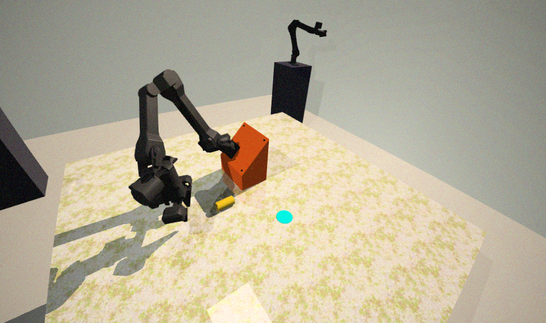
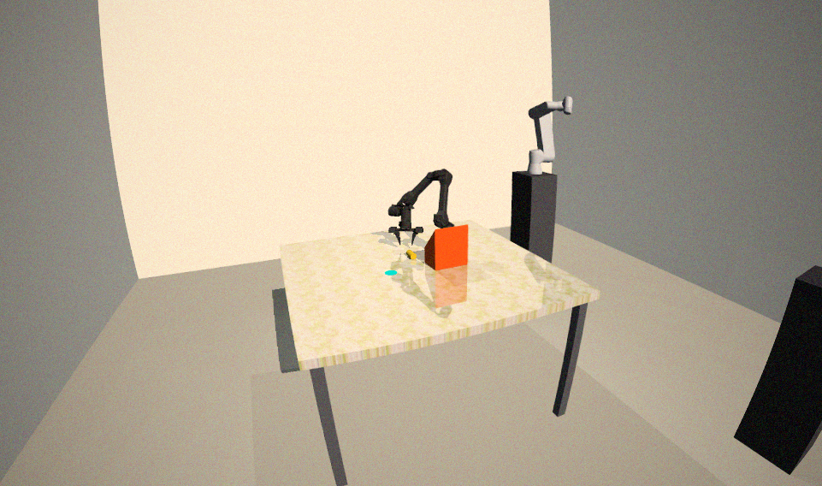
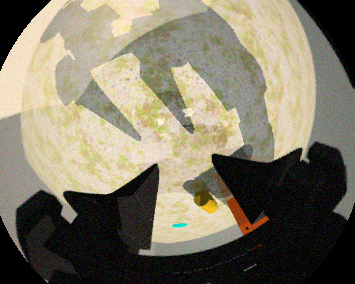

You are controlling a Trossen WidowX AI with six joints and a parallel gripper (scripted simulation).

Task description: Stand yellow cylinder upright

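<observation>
The yellow cylinder lies 20 mm ahead of my gripper tip, 130 mm to the left of it and 10 mm below it. Also, from my gripper tip: cyan circle 190 mm ahead, 280 mm to the left, 20 mm below.
</observation>
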